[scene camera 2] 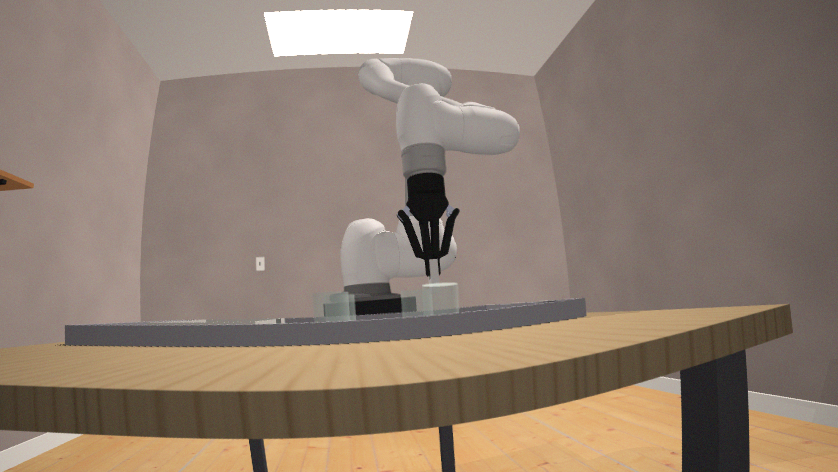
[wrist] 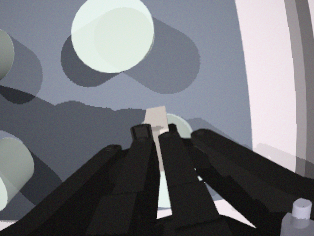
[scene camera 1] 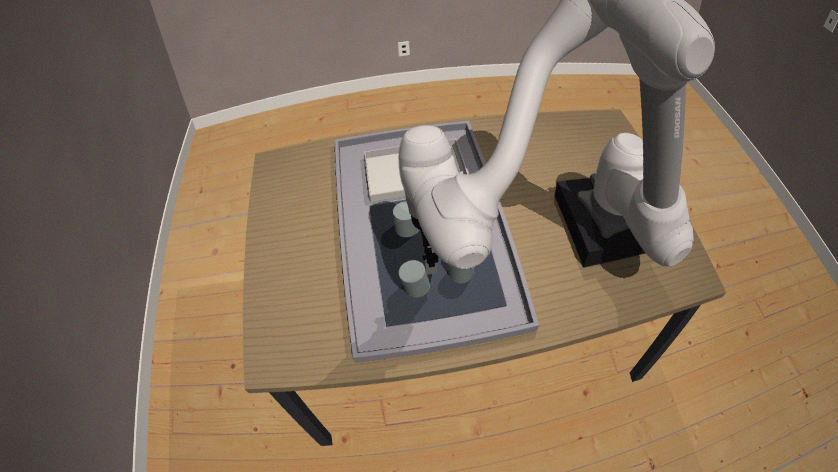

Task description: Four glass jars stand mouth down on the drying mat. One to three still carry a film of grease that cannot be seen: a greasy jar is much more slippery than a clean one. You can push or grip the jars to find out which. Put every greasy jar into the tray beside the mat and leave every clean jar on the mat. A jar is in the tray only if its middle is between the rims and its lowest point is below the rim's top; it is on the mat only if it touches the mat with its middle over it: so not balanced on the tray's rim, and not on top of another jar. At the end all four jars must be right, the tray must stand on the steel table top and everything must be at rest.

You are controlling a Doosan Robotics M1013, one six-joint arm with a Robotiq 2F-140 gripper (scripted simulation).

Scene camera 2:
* my gripper: 434, 293
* jar: 439, 298
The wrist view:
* my gripper: 158, 122
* dark mat: 65, 112
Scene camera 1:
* jar: 412, 273
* white tray: 382, 167
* dark mat: 446, 298
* grey steel top: 372, 334
